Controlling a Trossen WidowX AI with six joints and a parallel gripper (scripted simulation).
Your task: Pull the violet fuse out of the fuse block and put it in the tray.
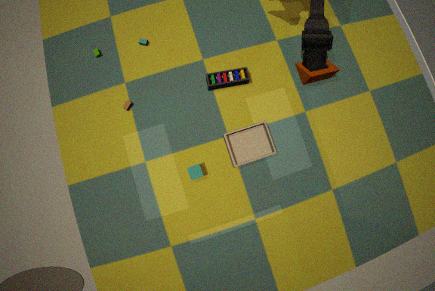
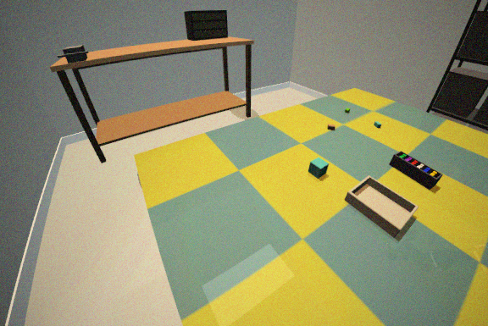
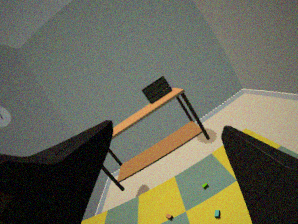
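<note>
The violet fuse is 4 cm ahead of my gripper tip, 24 cm to the left of it and 48 cm below it. The rest, counted from my gripper tip: small green object (40 cm ahead, 4 cm to the left, 50 cm below); tan object (33 cm ahead, 24 cm to the left, 50 cm below); tray (1 cm ahead, 45 cm to the left, 51 cm below).
</note>
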